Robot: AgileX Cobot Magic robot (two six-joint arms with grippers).
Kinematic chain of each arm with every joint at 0, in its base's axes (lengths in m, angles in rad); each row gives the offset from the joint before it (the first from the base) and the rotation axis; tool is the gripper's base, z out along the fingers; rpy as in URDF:
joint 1: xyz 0 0 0.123 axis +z
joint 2: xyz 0 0 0 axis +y
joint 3: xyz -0.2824 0 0.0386 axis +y
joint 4: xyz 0.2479 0 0.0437 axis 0.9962 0 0.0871
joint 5: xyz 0 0 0 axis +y
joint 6: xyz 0.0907 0 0.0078 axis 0.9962 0 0.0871
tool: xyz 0 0 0 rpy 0 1.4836 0
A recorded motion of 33 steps. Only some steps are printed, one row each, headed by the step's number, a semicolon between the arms.
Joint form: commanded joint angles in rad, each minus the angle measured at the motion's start. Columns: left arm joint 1, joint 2, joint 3, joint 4, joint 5, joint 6; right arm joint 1, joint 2, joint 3, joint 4, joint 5, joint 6.
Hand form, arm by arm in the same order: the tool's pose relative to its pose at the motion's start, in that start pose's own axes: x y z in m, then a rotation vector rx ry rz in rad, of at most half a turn. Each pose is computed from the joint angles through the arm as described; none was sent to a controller.
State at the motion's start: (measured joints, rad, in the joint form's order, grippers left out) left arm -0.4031 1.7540 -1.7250 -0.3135 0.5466 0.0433; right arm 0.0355 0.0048 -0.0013 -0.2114 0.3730 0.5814
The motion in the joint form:
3: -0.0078 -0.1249 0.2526 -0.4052 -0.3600 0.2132; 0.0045 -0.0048 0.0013 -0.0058 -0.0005 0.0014
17: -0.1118 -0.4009 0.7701 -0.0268 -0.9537 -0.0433; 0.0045 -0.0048 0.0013 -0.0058 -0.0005 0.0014
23: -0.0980 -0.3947 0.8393 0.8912 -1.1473 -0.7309; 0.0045 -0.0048 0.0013 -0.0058 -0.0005 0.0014
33: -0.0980 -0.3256 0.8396 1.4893 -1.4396 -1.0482; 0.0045 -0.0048 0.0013 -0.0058 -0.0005 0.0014
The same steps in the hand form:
3: 0.0123 -0.0002 -0.0204 0.0553 -0.2491 -0.1867; 0.0002 0.0000 -0.0002 -0.0039 -0.0033 -0.0050
17: 0.0793 -0.0035 -0.0790 -0.0243 -0.5683 -0.0554; 0.0002 0.0000 -0.0002 -0.0039 -0.0033 -0.0050
23: 0.1036 -0.0338 -0.0771 0.3625 -0.5172 0.1892; 0.0002 0.0000 -0.0002 -0.0039 -0.0033 -0.0050
33: 0.1412 -0.0616 -0.0696 0.7746 -0.3113 0.4312; 0.0002 0.0000 -0.0002 -0.0039 -0.0033 -0.0050

